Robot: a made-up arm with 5 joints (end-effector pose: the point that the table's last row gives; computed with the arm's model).
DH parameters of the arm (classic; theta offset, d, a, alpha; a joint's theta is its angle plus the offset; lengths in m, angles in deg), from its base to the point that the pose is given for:
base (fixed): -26.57 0 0.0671 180
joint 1: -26.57 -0.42 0.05 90
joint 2: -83.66 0 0.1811 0
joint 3: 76.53 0 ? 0
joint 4: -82.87 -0.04 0.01 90
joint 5: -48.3 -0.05 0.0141 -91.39
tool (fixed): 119.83 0.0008 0 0
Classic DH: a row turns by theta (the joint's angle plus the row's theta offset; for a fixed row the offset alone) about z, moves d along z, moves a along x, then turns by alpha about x.
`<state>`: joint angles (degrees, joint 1 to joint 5).
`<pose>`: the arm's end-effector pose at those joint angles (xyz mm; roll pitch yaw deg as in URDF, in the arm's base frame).
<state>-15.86 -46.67 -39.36 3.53 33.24</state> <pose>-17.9 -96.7 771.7 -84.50 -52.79 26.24</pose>
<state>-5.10 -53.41 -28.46 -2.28 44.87</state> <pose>-34.7 -78.7 756.7 -87.03 -54.29 5.96</pose>
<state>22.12 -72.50 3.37 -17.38 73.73</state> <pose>-42.0 -24.4 701.1 -90.20 -57.02 -47.42</pose>
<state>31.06 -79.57 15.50 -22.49 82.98</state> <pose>-32.9 -10.6 676.1 -91.05 -57.34 -64.87</pose>
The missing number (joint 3, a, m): 0.1612
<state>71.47 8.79 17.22 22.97 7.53</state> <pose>108.8 -328.6 518.8 -7.07 65.59 -23.11</pose>
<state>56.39 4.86 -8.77 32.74 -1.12</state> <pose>182.5 -304.9 621.7 -20.67 45.70 -24.97</pose>
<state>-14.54 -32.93 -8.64 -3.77 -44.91</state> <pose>173.7 -56.5 745.7 -23.40 -38.44 54.00</pose>
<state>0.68 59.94 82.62 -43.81 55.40</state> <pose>176.5 -68.9 326.7 90.48 51.49 -173.08</pose>
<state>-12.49 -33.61 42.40 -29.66 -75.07</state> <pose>241.0 -43.4 596.8 19.42 -33.24 43.19</pose>
